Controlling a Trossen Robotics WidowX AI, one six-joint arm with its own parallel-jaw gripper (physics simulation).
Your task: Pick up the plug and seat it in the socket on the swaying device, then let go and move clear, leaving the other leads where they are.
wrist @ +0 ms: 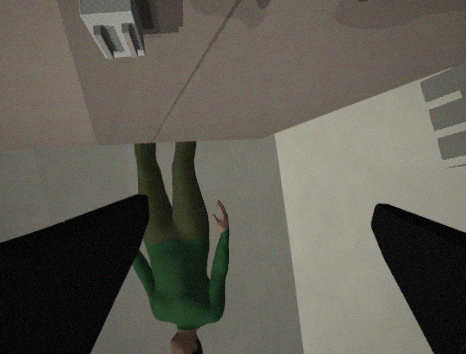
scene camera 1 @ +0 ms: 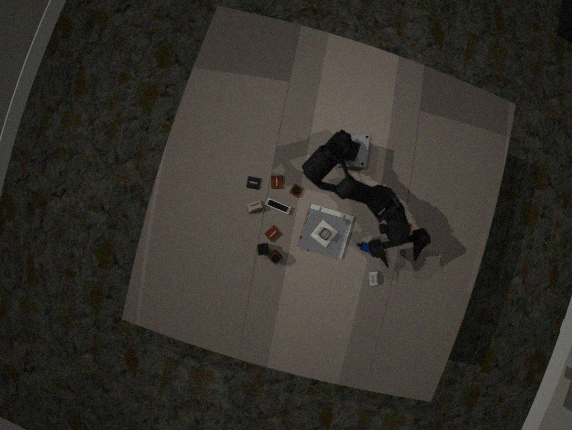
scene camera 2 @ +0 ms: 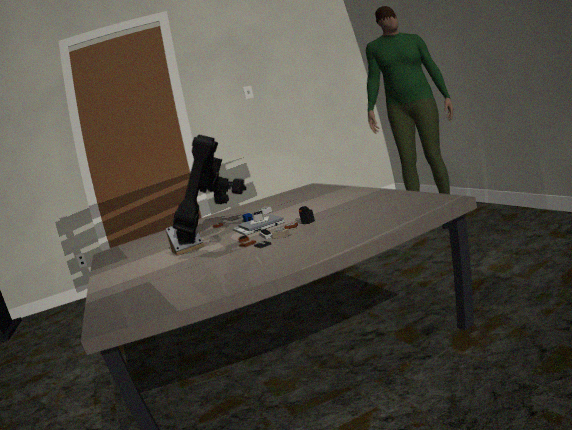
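Note:
The device is a grey plate (scene camera 1: 312, 246) (scene camera 2: 248, 227), with a white block (scene camera 1: 317, 233) (scene camera 2: 258, 216) bearing a square socket (scene camera 1: 325, 233). A small blue piece (scene camera 1: 365, 247) (scene camera 2: 247, 217) shows beside the device, partly under the gripper in scene camera 1. A pale grey two-slotted connector (scene camera 1: 374, 278) (scene camera 2: 266, 210) (wrist: 114, 30) lies on the table beyond the gripper. I cannot tell for sure which is the plug. My gripper (scene camera 1: 401, 262) (scene camera 2: 243, 186) (wrist: 261, 210) is wide open and empty, raised above the table to the device's side. No piece is between its fingers.
Orange pieces (scene camera 1: 277, 182) (scene camera 1: 273, 233) (scene camera 1: 275, 257), dark pieces (scene camera 1: 253, 183) (scene camera 1: 263, 249), a beige piece (scene camera 1: 255, 206) and a white-framed part (scene camera 1: 278, 205) lie across the device from the gripper. A reddish piece (scene camera 1: 410, 227) (scene camera 2: 218, 225) lies near the arm. A person (scene camera 2: 407, 75) (wrist: 180, 280) stands beyond the table.

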